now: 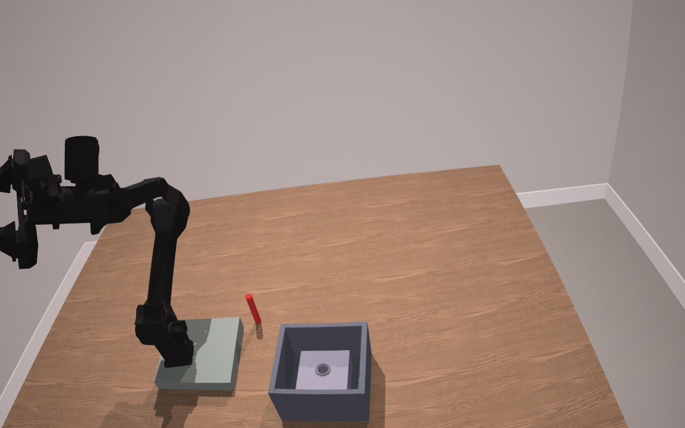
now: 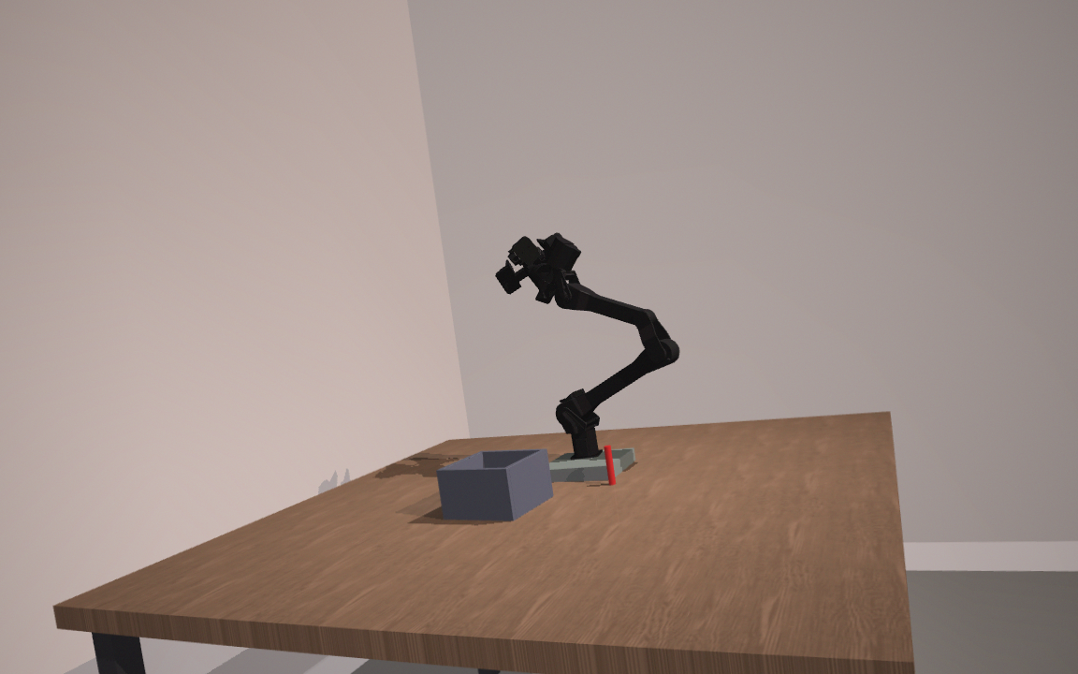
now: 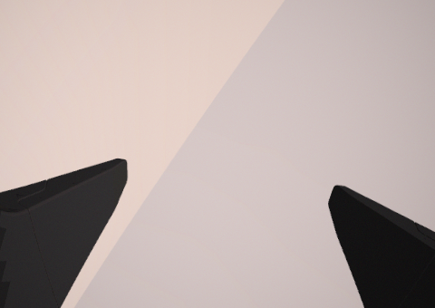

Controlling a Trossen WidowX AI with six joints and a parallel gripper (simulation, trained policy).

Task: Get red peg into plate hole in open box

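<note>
Now: the red peg 320 mm ahead of my gripper tip, 220 mm to the left of it and 490 mm below it. Round my gripper tip: dark grey box (450 mm ahead, 10 mm to the left, 500 mm below).
</note>
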